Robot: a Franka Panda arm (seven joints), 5 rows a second.
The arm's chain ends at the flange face. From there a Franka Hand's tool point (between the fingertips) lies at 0.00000 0.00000 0.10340 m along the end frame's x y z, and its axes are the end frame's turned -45 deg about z.
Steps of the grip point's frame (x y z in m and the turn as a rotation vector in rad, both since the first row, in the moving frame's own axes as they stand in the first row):
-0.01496, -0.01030, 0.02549, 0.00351, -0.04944, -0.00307
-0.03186, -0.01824, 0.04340, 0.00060, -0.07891, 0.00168
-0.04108, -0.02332, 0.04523, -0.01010, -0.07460, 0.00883
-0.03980, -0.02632, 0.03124, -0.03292, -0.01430, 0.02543
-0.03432, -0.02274, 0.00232, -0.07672, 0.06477, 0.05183
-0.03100, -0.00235, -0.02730, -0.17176, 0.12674, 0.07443
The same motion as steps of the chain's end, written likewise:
-0.01400, -0.00007, 0.02562, -0.03248, -0.03744, -0.00307
-0.02961, 0.00392, 0.04372, -0.05537, -0.05622, 0.00168
-0.04080, 0.00639, 0.04552, -0.05989, -0.04561, 0.00883
-0.04807, 0.00606, 0.03131, -0.03339, 0.01317, 0.02543
-0.05065, 0.00705, 0.00284, -0.00845, 0.10005, 0.05183
-0.04510, 0.01619, -0.02495, -0.03183, 0.21107, 0.07443

